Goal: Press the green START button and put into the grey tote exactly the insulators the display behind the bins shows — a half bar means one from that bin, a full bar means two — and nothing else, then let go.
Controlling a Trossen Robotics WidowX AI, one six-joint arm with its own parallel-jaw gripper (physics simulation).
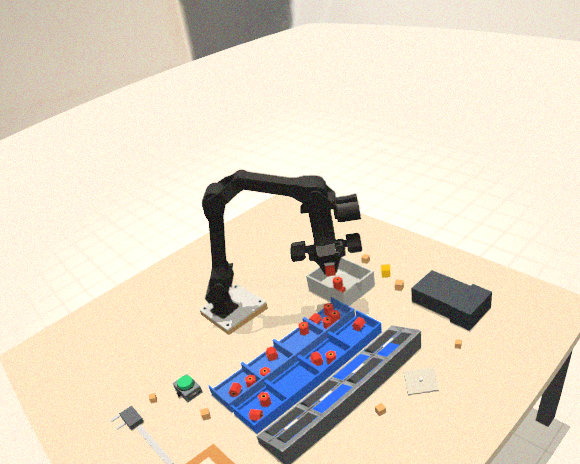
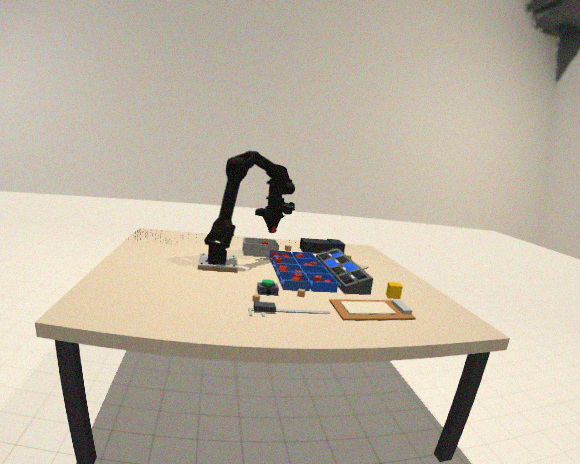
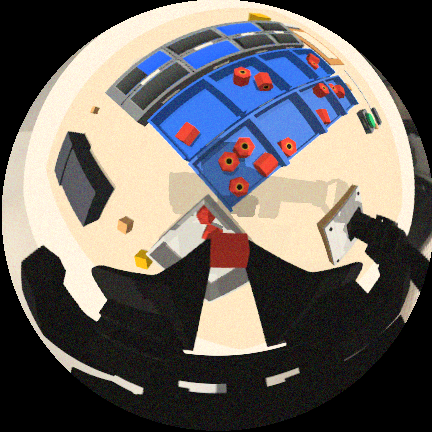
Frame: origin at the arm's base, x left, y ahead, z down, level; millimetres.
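Seen in the pictures: gripper, fingertip midpoint: (image 1: pixel 330 272) (image 2: pixel 272 231) (image 3: pixel 226 244); arm's base at its link origin: (image 1: pixel 224 308) (image 2: pixel 216 261) (image 3: pixel 354 223).
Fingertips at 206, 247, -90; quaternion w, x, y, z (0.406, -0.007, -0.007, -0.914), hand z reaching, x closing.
Observation:
Offsets run from my fingertips to a thing's top centre, as dx, dy, dz. "spot": to the spot under its first point.
My gripper (image 1: pixel 329 270) (image 2: pixel 272 230) (image 3: pixel 226 244) is shut on a red insulator and holds it above the grey tote @[+69, -33, +59] (image 1: pixel 320 288) (image 2: pixel 252 247) (image 3: pixel 167 256). Two red insulators lie in the tote, one (image 1: pixel 338 283) (image 3: pixel 204 215) beside another @[+39, -13, +82] (image 1: pixel 341 289) (image 3: pixel 212 231). The blue bins (image 1: pixel 292 377) (image 3: pixel 200 115) hold several more red insulators. The display (image 1: pixel 345 405) (image 2: pixel 357 287) (image 3: pixel 131 109) behind them shows a half blue bar @[-86, +268, +50] (image 1: pixel 389 349) (image 3: pixel 154 62) and two full blue bars, one @[-190, +214, +66] (image 1: pixel 352 366) (image 3: pixel 209 54) and another @[-302, +250, +50] (image 1: pixel 332 398) (image 3: pixel 240 28). The green START button @[-470, -98, +72] (image 1: pixel 185 382) (image 2: pixel 268 283) (image 3: pixel 369 119) stands beside the bins.
A black block @[+157, +285, +57] (image 1: pixel 450 297) (image 2: pixel 322 245) (image 3: pixel 82 180) stands beyond the tote. A yellow cube @[+187, +44, +86] (image 1: pixel 385 270) (image 3: pixel 143 259) and small wooden cubes lie around. A grey plate @[-119, +363, +107] (image 1: pixel 421 382) lies behind the display. A caliper-like tool @[spot: -631, -129, +94] (image 1: pixel 131 417) (image 2: pixel 265 306) and a wooden frame @[spot: -637, +80, +109] (image 2: pixel 337 310) lie near the button.

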